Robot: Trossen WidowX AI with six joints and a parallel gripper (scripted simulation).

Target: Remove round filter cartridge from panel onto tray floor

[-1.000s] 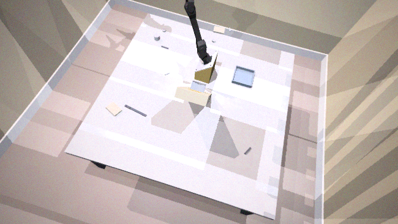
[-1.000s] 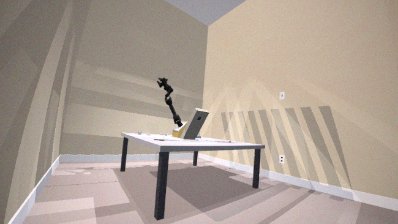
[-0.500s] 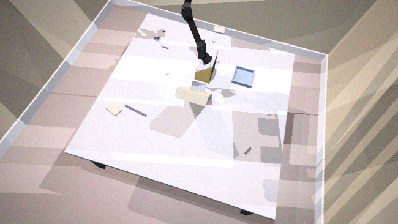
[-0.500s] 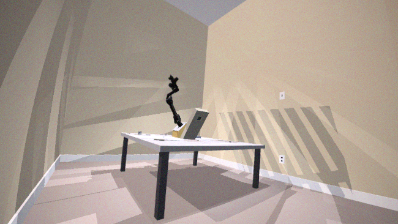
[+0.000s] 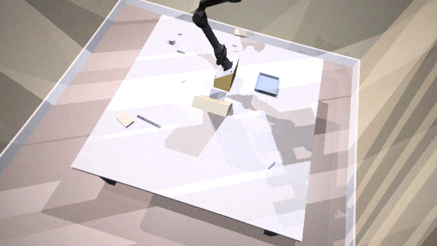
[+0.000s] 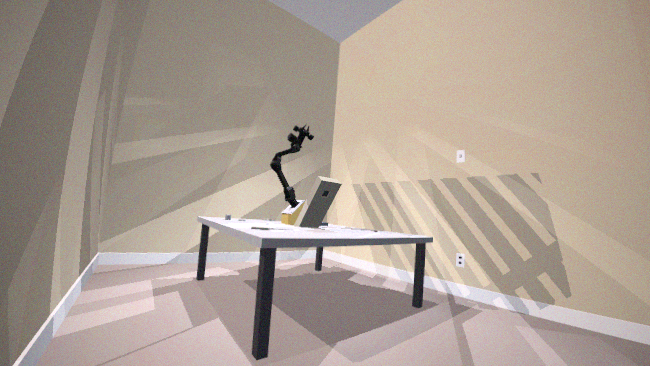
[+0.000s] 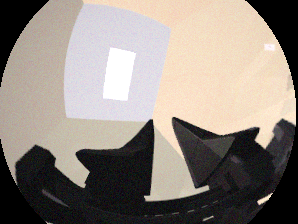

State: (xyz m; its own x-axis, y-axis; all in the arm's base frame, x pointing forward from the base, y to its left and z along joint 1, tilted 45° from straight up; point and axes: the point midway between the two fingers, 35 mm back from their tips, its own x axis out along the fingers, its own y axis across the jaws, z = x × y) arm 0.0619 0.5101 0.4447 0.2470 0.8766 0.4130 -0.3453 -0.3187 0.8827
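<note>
Right now my gripper tip is 600 mm above the filter cartridge, 380 mm short of it and 110 mm to the left of it. Also, from my gripper tip: tray (860 mm below, 220 mm to the left, 20 mm behind).
</note>
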